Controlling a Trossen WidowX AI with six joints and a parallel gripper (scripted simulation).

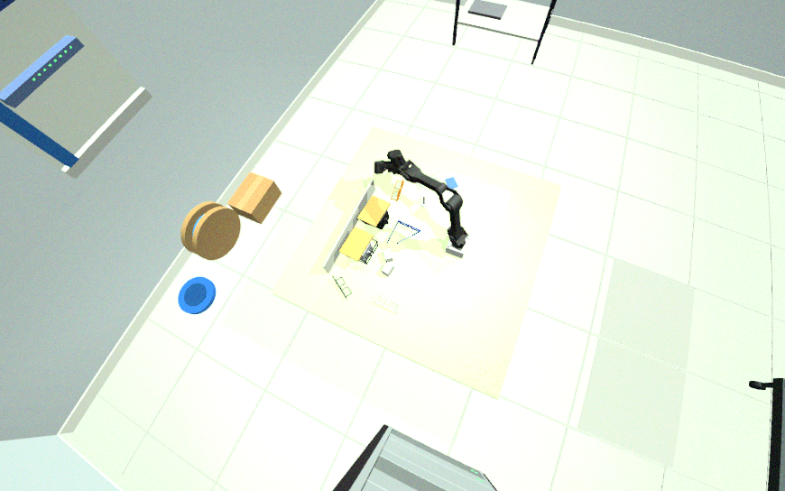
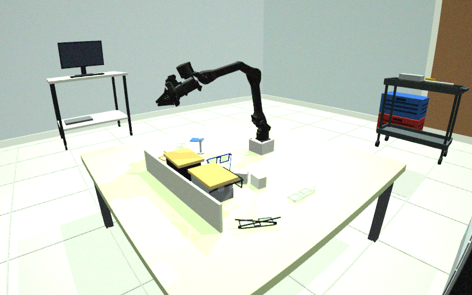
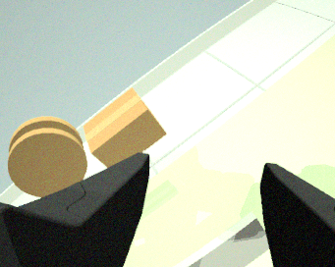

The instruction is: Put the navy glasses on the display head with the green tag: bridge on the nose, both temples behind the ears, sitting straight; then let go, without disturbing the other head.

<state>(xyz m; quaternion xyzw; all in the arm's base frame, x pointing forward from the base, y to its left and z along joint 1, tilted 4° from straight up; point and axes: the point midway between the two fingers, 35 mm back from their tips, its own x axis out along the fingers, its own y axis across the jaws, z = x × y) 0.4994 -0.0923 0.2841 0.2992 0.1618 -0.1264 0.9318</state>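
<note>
Right now the dark display head is 26 cm below my gripper tip, 17 cm to the left of it and 8 cm behind it. Round my gripper tip: low white wall: 29 cm to the left, 26 cm below, 4 cm ahead.
</note>
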